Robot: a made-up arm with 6 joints.
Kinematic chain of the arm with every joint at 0, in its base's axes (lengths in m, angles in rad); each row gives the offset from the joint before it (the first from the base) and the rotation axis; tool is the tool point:
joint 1: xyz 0 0 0.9 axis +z
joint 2: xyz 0.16 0 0 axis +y
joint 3: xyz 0 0 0.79 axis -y
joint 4: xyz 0 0 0.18 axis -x
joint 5: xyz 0.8 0 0 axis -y
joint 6: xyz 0.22 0 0 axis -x
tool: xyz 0 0 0
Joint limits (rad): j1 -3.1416..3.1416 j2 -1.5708..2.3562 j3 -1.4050..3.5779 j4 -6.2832..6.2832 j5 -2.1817..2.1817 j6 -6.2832..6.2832
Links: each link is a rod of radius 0.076 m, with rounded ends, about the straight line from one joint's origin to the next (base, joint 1, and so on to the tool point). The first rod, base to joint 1, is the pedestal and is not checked.
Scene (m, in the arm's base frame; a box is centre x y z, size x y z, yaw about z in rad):
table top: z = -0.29
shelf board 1: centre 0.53 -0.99 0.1 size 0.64 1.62 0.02 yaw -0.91
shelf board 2: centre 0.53 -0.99 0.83 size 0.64 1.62 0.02 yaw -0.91
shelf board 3: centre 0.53 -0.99 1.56 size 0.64 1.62 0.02 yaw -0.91
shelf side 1: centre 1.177 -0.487 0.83 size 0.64 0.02 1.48 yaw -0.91
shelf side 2: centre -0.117 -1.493 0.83 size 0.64 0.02 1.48 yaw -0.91
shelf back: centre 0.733 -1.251 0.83 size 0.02 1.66 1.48 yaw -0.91
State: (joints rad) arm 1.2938 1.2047 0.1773 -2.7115 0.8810 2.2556
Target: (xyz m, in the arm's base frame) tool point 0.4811 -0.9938 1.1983
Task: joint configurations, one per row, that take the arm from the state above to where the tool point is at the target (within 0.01 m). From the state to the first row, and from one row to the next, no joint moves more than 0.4 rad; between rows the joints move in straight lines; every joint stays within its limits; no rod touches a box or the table.
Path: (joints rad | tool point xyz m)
1: 1.3125 1.0595 0.5551 -2.6260 0.9661 2.2556 | 0.5128 1.5915 0.8592
2: 1.3311 0.9144 0.9330 -2.5405 1.0512 2.2556 | 0.5072 1.6204 1.4215
3: 1.3498 0.7692 1.3108 -2.4551 1.1363 2.2556 | 0.4437 1.3979 1.9497
4: 1.3684 0.6241 1.6887 -2.3696 1.2213 2.2556 | 0.3459 0.9684 2.3221
5: 1.3871 0.4789 2.0665 -2.2841 1.3064 2.2556 | 0.2435 0.4314 2.4578
6: 1.4057 0.3337 2.4444 -2.1986 1.3915 2.2556 | 0.1633 -0.0860 2.3391
7: 1.4244 0.1886 2.8222 -2.1131 1.4766 2.2556 | 0.1212 -0.4642 2.0167
8: 1.4430 0.0434 3.2001 -2.0276 1.5617 2.2556 | 0.1185 -0.6266 1.5942
9: 1.4617 -0.1017 3.5779 -1.9422 1.6468 2.2556 | 0.1442 -0.5604 1.1983
10: 1.6744 -0.3333 3.2543 -2.1012 1.3530 2.2556 | 0.2704 -0.8087 1.2166
11: 1.8872 -0.5648 2.9308 -2.2602 1.0593 2.2556 | 0.4811 -0.9938 1.1983

